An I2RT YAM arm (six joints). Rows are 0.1 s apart.
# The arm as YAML. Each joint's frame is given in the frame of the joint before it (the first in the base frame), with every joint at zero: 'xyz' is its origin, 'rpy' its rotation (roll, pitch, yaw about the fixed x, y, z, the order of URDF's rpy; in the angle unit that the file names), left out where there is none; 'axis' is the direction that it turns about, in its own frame. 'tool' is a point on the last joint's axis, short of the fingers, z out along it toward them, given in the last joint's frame.
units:
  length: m
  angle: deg
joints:
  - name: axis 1
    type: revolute
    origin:
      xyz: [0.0, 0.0, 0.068]
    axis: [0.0, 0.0, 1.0]
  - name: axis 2
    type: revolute
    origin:
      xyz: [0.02, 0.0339, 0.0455]
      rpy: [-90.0, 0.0, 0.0]
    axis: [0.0, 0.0, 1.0]
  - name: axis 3
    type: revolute
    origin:
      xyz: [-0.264, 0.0, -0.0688]
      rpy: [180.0, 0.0, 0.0]
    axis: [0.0, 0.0, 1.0]
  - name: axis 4
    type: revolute
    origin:
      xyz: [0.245, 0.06, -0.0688]
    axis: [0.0, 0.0, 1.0]
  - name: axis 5
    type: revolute
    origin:
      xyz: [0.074, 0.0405, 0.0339]
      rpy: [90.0, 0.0, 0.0]
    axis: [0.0, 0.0, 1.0]
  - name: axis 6
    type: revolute
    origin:
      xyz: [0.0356, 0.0, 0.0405]
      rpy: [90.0, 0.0, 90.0]
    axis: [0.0, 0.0, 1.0]
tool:
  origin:
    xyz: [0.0, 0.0, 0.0]
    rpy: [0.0, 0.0, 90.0]
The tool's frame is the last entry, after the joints.
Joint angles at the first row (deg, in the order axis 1, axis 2, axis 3, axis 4, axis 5, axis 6):
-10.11, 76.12, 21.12, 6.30, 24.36, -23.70
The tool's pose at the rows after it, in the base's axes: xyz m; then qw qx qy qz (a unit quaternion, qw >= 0):
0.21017 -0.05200 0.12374 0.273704 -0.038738 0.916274 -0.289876
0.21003 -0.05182 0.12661 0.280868 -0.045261 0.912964 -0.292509
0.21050 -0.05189 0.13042 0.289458 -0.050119 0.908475 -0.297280
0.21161 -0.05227 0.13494 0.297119 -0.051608 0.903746 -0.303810
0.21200 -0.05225 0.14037 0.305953 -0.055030 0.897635 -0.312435
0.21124 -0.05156 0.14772 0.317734 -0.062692 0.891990 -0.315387
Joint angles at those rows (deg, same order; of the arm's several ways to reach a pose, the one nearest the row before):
-10.02, 75.88, 20.92, 6.52, 24.27, -24.19
-10.02, 74.99, 20.79, 6.92, 24.02, -25.21
-10.02, 74.07, 20.80, 7.41, 23.99, -26.18
-10.02, 73.26, 21.07, 7.68, 24.31, -26.88
-9.93, 72.03, 21.23, 7.95, 24.75, -27.89
-9.86, 69.95, 21.43, 7.42, 24.29, -29.07

